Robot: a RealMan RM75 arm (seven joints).
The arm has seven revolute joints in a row. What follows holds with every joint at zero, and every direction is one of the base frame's. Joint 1 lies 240.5 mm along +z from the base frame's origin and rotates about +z. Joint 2 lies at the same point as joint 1 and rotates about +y. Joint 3 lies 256 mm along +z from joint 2 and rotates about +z. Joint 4 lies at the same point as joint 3 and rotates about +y. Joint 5 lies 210 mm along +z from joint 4 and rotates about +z. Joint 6 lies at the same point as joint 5 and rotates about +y. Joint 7 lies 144 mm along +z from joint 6 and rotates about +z. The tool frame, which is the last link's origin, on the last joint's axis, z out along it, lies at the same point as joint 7; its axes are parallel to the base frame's.
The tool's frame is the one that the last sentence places.
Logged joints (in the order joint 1, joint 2, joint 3, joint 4, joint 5, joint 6, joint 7), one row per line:
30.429, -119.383, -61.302, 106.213, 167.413, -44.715, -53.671
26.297, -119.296, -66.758, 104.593, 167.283, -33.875, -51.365
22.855, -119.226, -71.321, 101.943, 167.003, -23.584, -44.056
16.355, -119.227, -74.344, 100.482, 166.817, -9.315, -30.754
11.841, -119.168, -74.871, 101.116, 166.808, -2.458, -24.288
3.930, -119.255, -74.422, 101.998, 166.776, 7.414, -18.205
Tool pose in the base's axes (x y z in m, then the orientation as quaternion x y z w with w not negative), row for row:
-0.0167, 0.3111, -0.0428, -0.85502, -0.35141, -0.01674, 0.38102
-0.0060, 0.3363, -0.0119, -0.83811, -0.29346, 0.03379, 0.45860
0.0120, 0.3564, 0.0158, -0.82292, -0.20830, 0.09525, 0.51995
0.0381, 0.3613, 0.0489, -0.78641, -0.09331, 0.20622, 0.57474
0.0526, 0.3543, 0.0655, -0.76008, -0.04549, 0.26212, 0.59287
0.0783, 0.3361, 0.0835, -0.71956, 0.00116, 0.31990, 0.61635
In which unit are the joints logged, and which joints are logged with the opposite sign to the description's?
The joints are logged in degrees. Opposite sign: joint 2, joint 3, joint 5, joint 6.
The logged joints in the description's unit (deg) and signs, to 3 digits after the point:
30.429, 119.383, 61.302, 106.213, -167.413, 44.715, -53.671
26.297, 119.296, 66.758, 104.593, -167.283, 33.875, -51.365
22.855, 119.226, 71.321, 101.943, -167.003, 23.584, -44.056
16.355, 119.227, 74.344, 100.482, -166.817, 9.315, -30.754
11.841, 119.168, 74.871, 101.116, -166.808, 2.458, -24.288
3.930, 119.255, 74.422, 101.998, -166.776, -7.414, -18.205

